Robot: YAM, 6 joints.
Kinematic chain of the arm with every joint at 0, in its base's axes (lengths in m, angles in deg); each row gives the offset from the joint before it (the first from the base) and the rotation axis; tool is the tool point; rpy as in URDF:
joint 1: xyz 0 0 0.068 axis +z
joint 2: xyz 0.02 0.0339 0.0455 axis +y
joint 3: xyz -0.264 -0.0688 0 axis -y
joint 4: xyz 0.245 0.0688 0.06 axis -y
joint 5: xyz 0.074 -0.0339 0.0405 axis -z
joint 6: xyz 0.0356 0 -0.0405 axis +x
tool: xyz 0 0 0 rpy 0 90 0
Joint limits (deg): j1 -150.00..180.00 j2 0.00..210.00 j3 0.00..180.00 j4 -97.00..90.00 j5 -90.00..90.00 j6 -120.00..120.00
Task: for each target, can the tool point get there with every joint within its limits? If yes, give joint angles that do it. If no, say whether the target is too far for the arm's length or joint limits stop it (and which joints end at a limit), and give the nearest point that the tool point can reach.
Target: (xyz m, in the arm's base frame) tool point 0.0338 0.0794 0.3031
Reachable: yes | joints 49.26 36.94 50.53 -73.52 -47.27 -50.19
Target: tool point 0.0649 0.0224 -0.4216
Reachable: no: joint limits stop it (at a limit: joint 2) | nearest point 0.0956 0.0330 -0.3489 | short by 0.080 m
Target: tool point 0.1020 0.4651 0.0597
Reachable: yes | joints 77.89 138.05 93.32 -21.85 3.46 9.43
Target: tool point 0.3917 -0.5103 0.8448
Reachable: no: too far | nearest point 0.2594 -0.3379 0.5898 | short by 0.335 m
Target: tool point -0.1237 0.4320 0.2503
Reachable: yes | joints 109.66 116.89 73.05 60.88 54.08 -75.15
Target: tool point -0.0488 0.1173 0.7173
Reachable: yes | joints 124.24 95.04 159.81 6.86 46.21 -35.05
